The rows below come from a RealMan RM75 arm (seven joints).
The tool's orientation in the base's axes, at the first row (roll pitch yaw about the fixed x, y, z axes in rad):
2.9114, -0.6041, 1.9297
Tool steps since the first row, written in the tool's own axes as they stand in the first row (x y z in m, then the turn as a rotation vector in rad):
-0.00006, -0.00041, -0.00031, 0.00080, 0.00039, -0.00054
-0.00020, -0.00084, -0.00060, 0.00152, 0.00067, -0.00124
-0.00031, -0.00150, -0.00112, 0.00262, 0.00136, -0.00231
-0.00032, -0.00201, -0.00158, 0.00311, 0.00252, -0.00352
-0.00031, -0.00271, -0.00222, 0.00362, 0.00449, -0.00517
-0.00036, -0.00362, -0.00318, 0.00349, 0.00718, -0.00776
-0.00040, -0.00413, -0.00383, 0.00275, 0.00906, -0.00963
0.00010, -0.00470, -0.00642, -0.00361, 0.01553, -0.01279
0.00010, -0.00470, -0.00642, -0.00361, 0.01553, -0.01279
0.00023, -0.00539, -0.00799, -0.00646, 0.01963, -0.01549
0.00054, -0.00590, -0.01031, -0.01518, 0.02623, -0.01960
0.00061, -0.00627, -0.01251, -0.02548, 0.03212, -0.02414
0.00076, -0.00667, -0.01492, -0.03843, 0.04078, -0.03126
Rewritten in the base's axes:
-0.00038, -0.00032, 0.00014, 0.00013, 0.00038, 0.00096
-0.00076, -0.00070, 0.00021, 0.00018, 0.00058, 0.00198
-0.00137, -0.00124, 0.00044, 0.00050, 0.00094, 0.00359
-0.00186, -0.00163, 0.00071, 0.00144, 0.00085, 0.00506
-0.00255, -0.00216, 0.00109, 0.00315, 0.00069, 0.00704
-0.00342, -0.00298, 0.00166, 0.00571, -0.00037, 0.00955
-0.00391, -0.00351, 0.00207, 0.00769, -0.00164, 0.01098
-0.00465, -0.00480, 0.00432, 0.01566, -0.00700, 0.01111
-0.00465, -0.00480, 0.00432, 0.01566, -0.00700, 0.01111
-0.00538, -0.00579, 0.00552, 0.02036, -0.00991, 0.01243
-0.00600, -0.00705, 0.00746, 0.02911, -0.01763, 0.01201
-0.00642, -0.00839, 0.00919, 0.03764, -0.02698, 0.01090
-0.00689, -0.00981, 0.01113, 0.04953, -0.03931, 0.01088

